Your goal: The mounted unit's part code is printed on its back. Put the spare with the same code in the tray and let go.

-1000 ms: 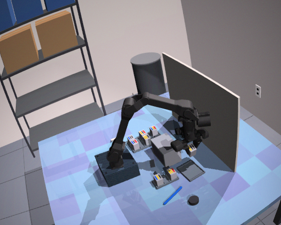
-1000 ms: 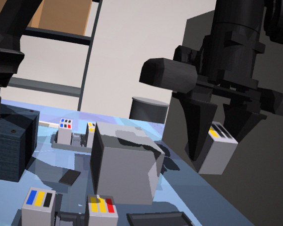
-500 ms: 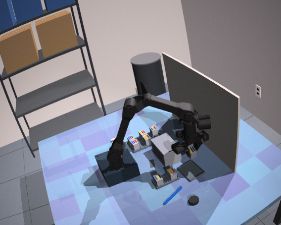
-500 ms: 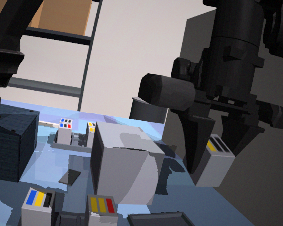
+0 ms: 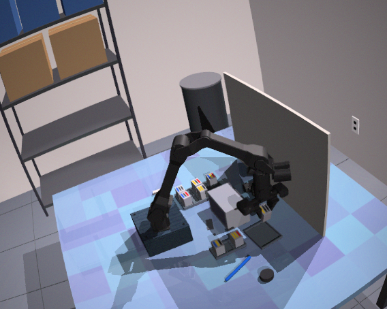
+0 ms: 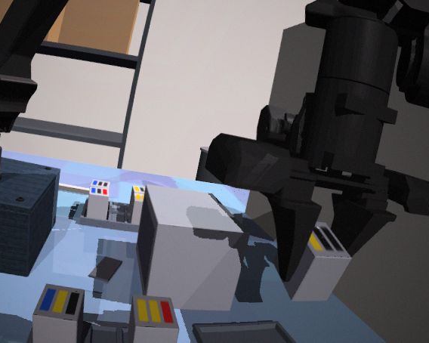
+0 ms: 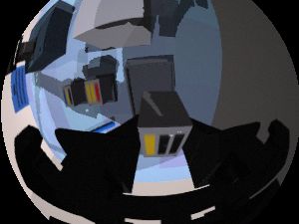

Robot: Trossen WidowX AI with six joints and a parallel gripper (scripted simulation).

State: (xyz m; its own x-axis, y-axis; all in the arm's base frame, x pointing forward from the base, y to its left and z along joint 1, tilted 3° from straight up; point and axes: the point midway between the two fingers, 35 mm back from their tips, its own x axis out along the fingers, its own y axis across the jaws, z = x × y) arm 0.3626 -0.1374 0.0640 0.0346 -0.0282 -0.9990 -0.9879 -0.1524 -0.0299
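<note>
Now: the flat grey tray 1 cm behind my gripper tip and 10 cm below it. From my gripper tip the other things lie so: grey spare block: 3 cm above; grey unit: 9 cm behind, 19 cm to the left, 5 cm below; blue pen: 15 cm behind, 12 cm to the right, 10 cm below.
</note>
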